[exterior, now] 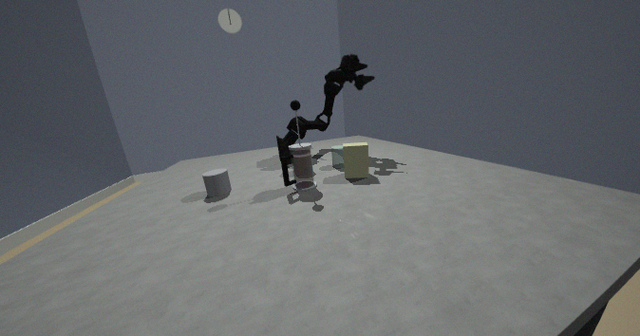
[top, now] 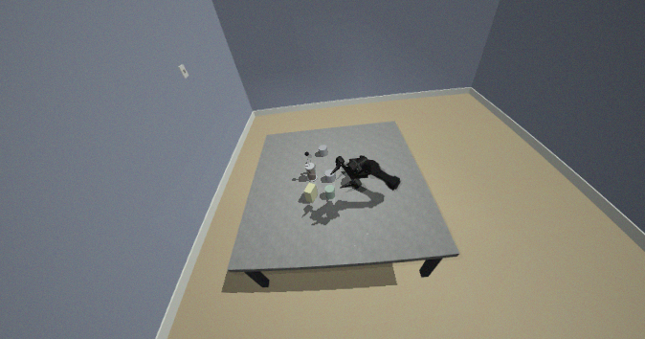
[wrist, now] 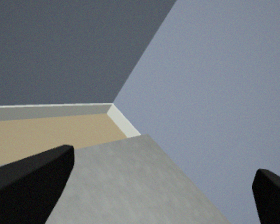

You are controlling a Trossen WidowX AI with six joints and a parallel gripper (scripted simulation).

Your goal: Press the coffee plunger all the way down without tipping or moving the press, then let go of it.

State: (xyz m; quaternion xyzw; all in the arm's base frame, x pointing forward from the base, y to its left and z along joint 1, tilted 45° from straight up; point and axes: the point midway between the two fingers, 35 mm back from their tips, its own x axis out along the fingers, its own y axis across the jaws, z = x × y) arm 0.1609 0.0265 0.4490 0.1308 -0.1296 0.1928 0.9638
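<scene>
Right now the coffee press is 40 cm to the right of my gripper tip, 25 cm below it and 15 cm ahead of it. The rest, counted from my gripper tip: yellow box (31 cm below, 20 cm to the right, 16 cm ahead).
</scene>
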